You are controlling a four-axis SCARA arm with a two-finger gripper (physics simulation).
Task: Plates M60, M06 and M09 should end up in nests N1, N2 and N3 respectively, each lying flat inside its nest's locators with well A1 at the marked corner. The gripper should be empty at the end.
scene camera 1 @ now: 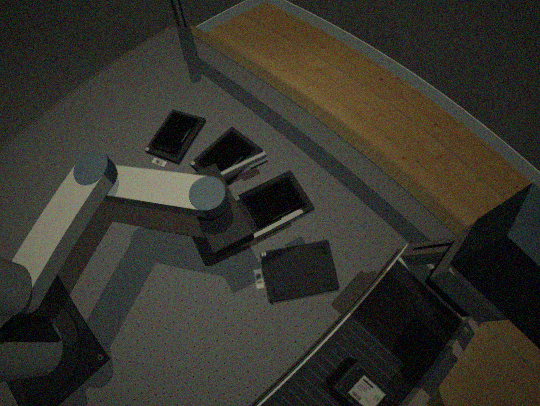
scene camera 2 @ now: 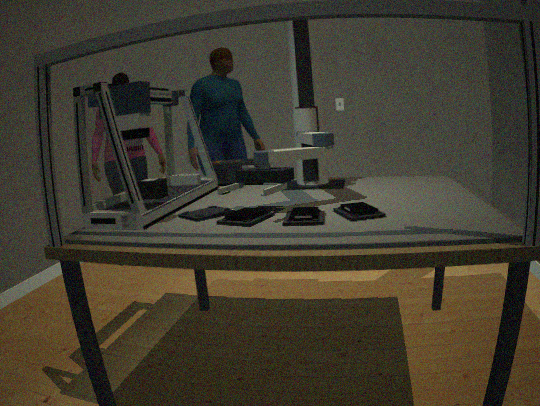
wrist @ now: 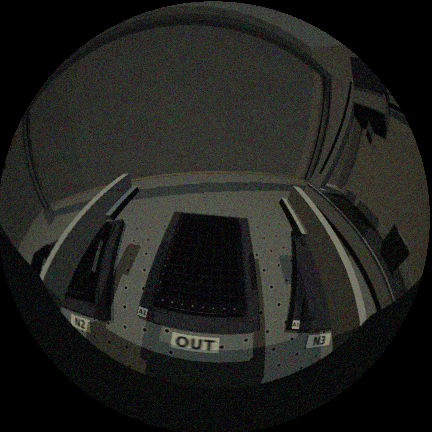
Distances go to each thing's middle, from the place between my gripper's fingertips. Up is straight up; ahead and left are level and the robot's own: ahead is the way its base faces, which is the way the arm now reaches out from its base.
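Out nest (wrist: pixel 206 323): 2 cm behind my hand and 9 cm below it; going by their middles, it is the nearest to my hand of the things named here. Nest N3 (scene camera 1: pixel 301 270): 9 cm below my hand, 10 cm behind it, 16 cm to the right of it. Out label (wrist: pixel 178 340): 3 cm to the left of my hand, 9 cm below it, 12 cm behind it. With respect to the nest N2 (wrist: pixel 104 280), my hand is 2 cm past it, 9 cm above it and 19 cm to the right of it.
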